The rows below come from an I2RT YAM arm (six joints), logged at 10 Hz.
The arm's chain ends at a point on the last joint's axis. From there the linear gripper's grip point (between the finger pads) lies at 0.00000 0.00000 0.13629 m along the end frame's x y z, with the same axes.
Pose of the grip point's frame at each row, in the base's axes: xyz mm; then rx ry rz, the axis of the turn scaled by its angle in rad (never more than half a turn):
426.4, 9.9, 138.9, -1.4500, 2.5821, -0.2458
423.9, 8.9, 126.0, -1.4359, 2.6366, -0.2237
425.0, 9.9, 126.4, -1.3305, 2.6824, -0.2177
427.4, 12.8, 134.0, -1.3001, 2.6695, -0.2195
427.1, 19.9, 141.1, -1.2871, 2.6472, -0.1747
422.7, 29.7, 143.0, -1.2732, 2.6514, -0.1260
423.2, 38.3, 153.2, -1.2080, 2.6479, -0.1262
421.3, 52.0, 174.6, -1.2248, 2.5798, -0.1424
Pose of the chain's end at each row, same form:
395.4, 18.1, 271.4, -1.4500, 2.5821, -0.2458
398.7, 18.1, 259.6, -1.4359, 2.6366, -0.2237
399.4, 19.1, 259.9, -1.3305, 2.6824, -0.2177
398.7, 21.0, 267.0, -1.3001, 2.6695, -0.2195
396.7, 22.9, 273.9, -1.2871, 2.6472, -0.1747
393.6, 28.5, 276.1, -1.2732, 2.6514, -0.1260
390.3, 36.1, 285.4, -1.2080, 2.6479, -0.1262
381.4, 47.7, 304.8, -1.2248, 2.5798, -0.1424

